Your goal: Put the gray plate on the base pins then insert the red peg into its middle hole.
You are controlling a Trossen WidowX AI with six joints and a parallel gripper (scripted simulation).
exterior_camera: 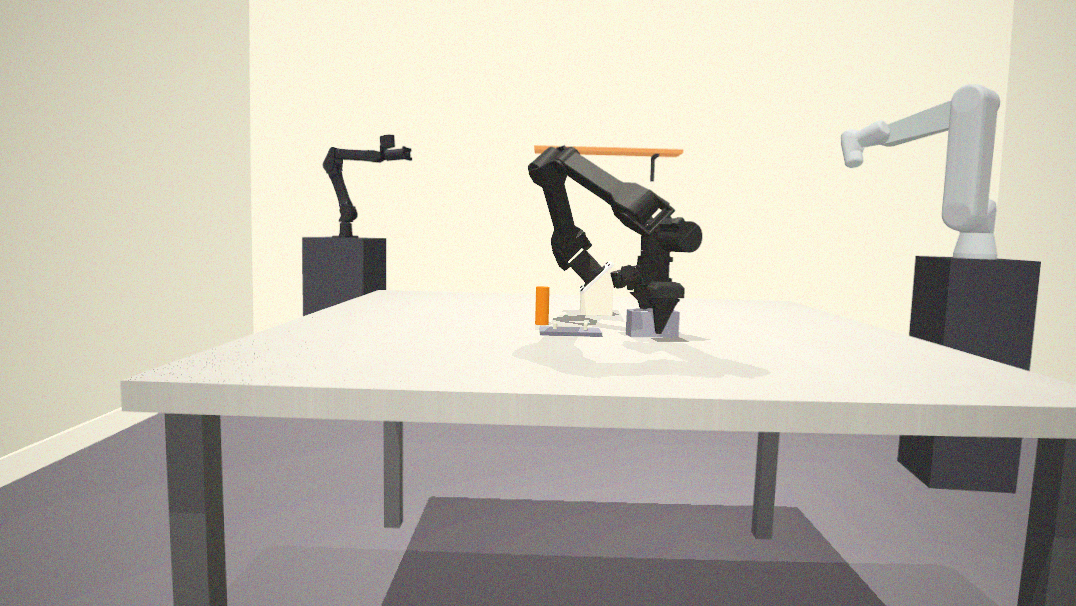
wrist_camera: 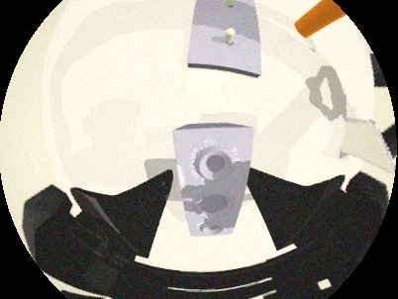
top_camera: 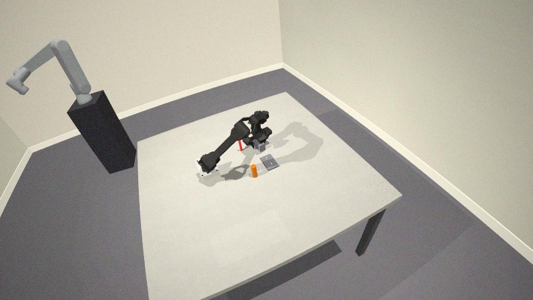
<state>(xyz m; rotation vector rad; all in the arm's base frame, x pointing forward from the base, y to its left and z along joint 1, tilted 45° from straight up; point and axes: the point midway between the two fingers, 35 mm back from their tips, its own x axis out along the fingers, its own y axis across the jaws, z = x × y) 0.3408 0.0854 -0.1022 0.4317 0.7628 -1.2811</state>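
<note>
The gray plate lies 30 mm above my gripper tip. From my gripper tip the other things lie so: base: 160 mm to the right, 20 mm ahead; red peg: 110 mm behind, 30 mm above, 20 mm to the left; orange cylinder: 230 mm to the right, 90 mm behind, 30 mm above.
</note>
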